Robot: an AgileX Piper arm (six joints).
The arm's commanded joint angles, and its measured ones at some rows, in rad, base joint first. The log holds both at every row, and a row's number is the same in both.
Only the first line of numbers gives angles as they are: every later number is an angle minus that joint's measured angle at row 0.
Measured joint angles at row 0:
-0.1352 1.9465 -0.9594 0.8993 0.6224 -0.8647
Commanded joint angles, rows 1 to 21:
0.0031 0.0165 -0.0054 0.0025 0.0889 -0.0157
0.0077 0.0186 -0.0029 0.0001 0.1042 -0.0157
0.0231 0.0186 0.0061 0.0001 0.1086 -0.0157
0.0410 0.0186 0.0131 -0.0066 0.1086 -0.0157
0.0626 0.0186 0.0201 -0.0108 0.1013 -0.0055
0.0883 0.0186 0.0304 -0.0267 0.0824 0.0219
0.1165 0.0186 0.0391 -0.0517 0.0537 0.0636
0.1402 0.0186 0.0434 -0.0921 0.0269 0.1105
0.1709 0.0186 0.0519 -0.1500 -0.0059 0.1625
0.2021 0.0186 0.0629 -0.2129 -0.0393 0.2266
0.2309 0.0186 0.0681 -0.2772 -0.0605 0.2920
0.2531 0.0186 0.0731 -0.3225 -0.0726 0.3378
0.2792 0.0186 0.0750 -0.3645 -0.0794 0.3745
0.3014 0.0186 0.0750 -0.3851 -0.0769 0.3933
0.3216 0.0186 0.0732 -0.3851 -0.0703 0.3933
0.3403 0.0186 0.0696 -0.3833 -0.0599 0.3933
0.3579 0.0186 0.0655 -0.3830 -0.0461 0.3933
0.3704 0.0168 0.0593 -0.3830 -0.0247 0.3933
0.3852 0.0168 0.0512 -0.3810 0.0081 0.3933
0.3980 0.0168 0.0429 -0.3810 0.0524 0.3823
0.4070 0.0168 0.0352 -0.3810 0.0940 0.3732
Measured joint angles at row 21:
0.3504 -0.0278 0.0300 -0.3477 -0.0956 0.3809
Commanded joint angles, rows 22 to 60:
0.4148 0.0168 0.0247 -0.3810 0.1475 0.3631
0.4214 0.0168 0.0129 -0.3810 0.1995 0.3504
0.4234 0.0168 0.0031 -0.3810 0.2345 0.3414
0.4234 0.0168 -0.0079 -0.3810 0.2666 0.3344
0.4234 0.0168 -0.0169 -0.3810 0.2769 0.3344
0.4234 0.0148 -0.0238 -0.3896 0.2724 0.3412
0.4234 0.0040 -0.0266 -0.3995 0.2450 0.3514
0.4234 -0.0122 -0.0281 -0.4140 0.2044 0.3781
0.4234 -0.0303 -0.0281 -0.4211 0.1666 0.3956
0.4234 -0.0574 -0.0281 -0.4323 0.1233 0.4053
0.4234 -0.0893 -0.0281 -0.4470 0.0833 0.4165
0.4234 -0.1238 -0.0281 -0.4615 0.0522 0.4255
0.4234 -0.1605 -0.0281 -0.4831 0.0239 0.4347
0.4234 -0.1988 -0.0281 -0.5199 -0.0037 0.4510
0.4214 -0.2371 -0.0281 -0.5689 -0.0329 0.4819
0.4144 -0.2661 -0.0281 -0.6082 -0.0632 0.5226
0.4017 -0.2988 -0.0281 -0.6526 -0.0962 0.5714
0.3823 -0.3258 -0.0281 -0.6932 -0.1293 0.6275
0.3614 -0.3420 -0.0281 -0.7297 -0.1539 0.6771
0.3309 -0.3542 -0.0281 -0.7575 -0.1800 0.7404
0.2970 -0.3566 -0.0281 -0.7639 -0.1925 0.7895
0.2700 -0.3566 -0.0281 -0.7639 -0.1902 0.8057
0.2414 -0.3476 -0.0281 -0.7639 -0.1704 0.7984
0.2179 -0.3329 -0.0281 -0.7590 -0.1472 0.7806
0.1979 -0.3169 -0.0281 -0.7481 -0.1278 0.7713
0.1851 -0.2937 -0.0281 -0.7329 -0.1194 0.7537
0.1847 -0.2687 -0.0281 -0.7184 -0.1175 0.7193
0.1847 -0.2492 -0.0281 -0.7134 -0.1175 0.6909
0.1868 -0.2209 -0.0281 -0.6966 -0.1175 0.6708
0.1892 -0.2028 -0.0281 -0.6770 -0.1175 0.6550
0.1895 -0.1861 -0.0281 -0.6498 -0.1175 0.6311
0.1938 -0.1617 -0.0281 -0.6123 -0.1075 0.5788
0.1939 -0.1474 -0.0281 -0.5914 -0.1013 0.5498
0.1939 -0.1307 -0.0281 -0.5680 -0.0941 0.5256
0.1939 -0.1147 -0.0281 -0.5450 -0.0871 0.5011
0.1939 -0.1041 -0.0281 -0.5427 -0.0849 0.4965
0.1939 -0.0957 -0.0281 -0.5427 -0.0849 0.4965
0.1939 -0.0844 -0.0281 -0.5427 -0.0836 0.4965
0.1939 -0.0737 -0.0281 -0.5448 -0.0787 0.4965
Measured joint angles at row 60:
0.1939 -0.1040 -0.0266 -0.5625 -0.0899 0.5260
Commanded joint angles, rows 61 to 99:
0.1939 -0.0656 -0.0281 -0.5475 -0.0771 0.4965
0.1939 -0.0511 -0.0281 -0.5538 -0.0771 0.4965
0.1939 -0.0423 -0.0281 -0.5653 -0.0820 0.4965
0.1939 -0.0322 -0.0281 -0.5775 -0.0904 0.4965
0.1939 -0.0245 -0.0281 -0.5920 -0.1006 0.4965
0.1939 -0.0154 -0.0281 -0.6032 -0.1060 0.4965
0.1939 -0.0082 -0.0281 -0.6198 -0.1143 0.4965
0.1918 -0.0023 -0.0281 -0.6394 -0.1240 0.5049
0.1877 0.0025 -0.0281 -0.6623 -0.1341 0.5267
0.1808 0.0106 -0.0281 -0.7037 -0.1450 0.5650
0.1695 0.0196 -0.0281 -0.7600 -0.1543 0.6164
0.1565 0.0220 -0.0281 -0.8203 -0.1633 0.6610
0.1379 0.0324 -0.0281 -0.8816 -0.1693 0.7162
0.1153 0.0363 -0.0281 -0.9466 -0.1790 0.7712
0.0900 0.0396 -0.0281 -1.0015 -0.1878 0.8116
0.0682 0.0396 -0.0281 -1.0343 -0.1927 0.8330
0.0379 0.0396 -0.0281 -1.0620 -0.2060 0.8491
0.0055 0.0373 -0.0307 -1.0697 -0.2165 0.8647
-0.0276 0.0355 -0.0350 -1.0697 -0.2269 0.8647
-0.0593 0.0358 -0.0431 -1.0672 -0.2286 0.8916
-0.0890 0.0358 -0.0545 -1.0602 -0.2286 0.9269
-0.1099 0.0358 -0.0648 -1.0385 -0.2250 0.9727
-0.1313 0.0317 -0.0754 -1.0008 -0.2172 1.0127
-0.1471 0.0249 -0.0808 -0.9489 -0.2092 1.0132
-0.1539 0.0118 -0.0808 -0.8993 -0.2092 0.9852
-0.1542 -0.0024 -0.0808 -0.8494 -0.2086 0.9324
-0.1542 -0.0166 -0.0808 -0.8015 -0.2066 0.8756
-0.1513 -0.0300 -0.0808 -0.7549 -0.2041 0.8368
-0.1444 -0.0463 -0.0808 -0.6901 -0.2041 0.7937
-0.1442 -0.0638 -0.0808 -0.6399 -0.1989 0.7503
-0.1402 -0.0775 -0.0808 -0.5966 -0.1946 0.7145
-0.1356 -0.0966 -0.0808 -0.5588 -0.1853 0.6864
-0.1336 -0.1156 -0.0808 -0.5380 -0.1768 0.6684
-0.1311 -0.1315 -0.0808 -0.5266 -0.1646 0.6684
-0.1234 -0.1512 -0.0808 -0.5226 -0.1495 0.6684
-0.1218 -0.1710 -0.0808 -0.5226 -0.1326 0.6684
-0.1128 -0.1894 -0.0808 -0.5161 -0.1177 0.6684
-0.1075 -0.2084 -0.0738 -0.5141 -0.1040 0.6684
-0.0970 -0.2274 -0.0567 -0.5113 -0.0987 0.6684
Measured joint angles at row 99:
-0.1209 -0.1569 -0.0803 -0.5338 -0.1479 0.6850
